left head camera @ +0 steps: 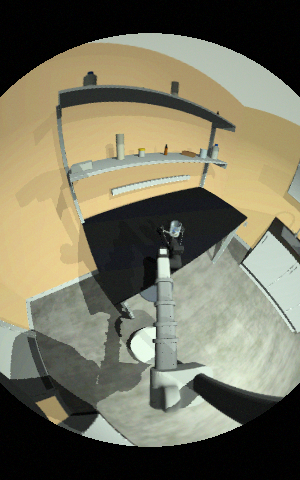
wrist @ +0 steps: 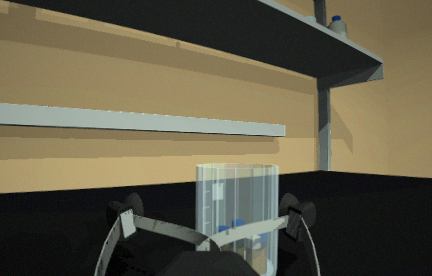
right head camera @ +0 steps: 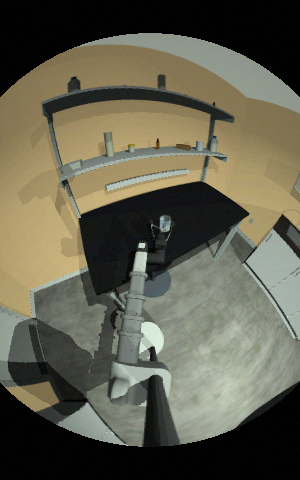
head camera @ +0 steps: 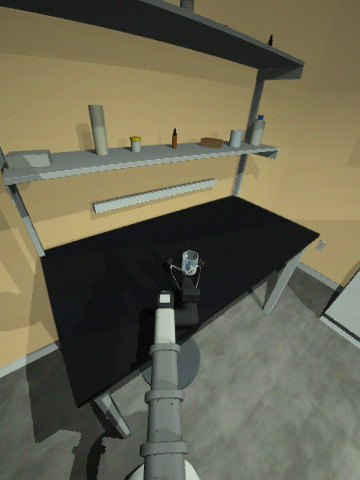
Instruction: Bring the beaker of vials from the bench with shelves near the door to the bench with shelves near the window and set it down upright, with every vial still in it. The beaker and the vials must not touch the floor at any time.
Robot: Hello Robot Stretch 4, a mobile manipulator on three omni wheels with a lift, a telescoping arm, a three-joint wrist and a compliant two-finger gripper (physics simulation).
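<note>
The clear beaker stands upright on the black bench top. Several vials with blue caps and amber contents are inside it, low down. My gripper is open, with one fingertip on each side of the beaker. In the wrist view the beaker is off-centre, nearer the right fingertip, with a wider gap on the left. The beaker's base is partly hidden by the gripper in the wrist view.
A shelf with a tall cylinder, a yellow-lidded jar, an amber bottle and other items hangs above the bench's back. A pale wall rail runs below it. A round stool stands under the front edge.
</note>
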